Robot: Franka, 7 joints.
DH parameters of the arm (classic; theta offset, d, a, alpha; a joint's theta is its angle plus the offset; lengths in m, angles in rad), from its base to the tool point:
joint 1: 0 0.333 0 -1.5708
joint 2: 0 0 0 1.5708
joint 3: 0 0.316 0.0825 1.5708
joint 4: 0 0 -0.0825 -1.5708
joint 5: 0 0.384 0 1.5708
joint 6: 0 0 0.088 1.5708
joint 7: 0 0.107 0 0
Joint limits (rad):
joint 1: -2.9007..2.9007
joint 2: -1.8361..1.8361
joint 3: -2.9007..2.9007
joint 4: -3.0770..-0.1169
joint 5: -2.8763..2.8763
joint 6: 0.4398..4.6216
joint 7: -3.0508..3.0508
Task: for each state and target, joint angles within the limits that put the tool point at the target. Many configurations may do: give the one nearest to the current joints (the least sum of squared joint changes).
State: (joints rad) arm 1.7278 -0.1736 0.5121 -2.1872 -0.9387 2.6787 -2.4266
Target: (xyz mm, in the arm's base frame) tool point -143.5 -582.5 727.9
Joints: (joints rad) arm 2.6179 -0.8147 1.2008 -1.6508 -0.9338 2.8923 -2.4266
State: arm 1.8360 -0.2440 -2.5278 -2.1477 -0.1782 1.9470 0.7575
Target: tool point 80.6 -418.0 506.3
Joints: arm 1.5449 0.3717 -2.8922 -2.2322 -0.2400 1.6967 0.7575
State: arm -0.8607 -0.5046 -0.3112 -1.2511 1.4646 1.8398 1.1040
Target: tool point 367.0 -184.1 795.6
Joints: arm -0.6639 -0.4426 -0.0312 -1.8382 1.3282 1.6299 1.1040
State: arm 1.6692 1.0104 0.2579 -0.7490 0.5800 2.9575 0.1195
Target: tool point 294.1 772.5 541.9
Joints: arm 1.2096 1.0032 0.1087 -0.6093 0.5682 2.8859 0.1195
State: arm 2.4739 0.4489 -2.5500 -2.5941 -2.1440 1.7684 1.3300
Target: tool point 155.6 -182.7 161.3
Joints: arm 2.2326 0.0094 -2.7895 -3.0770 -1.9666 1.8523 1.3300
